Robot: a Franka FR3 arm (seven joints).
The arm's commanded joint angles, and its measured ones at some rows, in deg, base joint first. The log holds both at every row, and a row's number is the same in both.
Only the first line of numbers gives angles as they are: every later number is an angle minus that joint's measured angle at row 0.
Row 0, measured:
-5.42, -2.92, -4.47, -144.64, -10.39, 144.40, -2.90
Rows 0 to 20, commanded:
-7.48, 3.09, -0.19, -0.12, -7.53, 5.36, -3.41
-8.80, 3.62, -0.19, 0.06, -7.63, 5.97, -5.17
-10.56, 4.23, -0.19, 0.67, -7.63, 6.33, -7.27
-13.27, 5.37, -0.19, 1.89, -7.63, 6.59, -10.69
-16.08, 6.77, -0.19, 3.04, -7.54, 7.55, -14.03
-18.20, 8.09, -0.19, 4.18, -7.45, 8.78, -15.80
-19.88, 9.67, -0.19, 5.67, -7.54, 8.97, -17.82
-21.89, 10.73, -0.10, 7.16, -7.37, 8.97, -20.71
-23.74, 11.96, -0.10, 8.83, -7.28, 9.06, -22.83
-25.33, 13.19, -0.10, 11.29, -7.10, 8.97, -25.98
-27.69, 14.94, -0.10, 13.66, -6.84, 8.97, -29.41
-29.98, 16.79, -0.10, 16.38, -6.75, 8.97, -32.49
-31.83, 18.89, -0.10, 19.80, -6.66, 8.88, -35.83
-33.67, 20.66, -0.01, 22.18, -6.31, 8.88, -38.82
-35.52, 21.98, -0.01, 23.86, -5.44, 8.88, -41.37
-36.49, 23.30, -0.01, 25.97, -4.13, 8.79, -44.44
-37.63, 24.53, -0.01, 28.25, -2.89, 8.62, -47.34
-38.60, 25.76, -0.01, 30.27, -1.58, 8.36, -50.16
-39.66, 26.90, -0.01, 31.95, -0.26, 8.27, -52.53
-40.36, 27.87, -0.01, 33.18, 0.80, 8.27, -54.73
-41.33, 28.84, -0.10, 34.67, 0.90, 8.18, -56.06
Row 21, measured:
-38.99, 25.20, -0.76, 30.07, -1.09, 8.72, -51.64
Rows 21 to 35, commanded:
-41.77, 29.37, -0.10, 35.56, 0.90, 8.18, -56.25
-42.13, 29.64, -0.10, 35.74, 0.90, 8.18, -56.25
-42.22, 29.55, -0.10, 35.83, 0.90, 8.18, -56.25
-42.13, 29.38, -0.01, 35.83, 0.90, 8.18, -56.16
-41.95, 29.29, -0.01, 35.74, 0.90, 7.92, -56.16
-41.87, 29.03, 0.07, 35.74, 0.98, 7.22, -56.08
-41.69, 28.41, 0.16, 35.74, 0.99, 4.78, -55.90
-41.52, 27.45, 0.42, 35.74, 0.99, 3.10, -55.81
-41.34, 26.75, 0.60, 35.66, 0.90, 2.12, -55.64
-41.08, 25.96, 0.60, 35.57, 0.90, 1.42, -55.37
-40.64, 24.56, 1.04, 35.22, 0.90, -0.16, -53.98
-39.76, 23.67, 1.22, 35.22, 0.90, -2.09, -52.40
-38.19, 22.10, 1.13, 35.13, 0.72, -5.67, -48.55
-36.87, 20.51, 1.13, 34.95, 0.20, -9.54, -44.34
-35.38, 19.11, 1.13, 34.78, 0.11, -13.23, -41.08
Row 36, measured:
-38.51, 23.15, 1.30, 35.71, 0.03, -5.50, -48.20
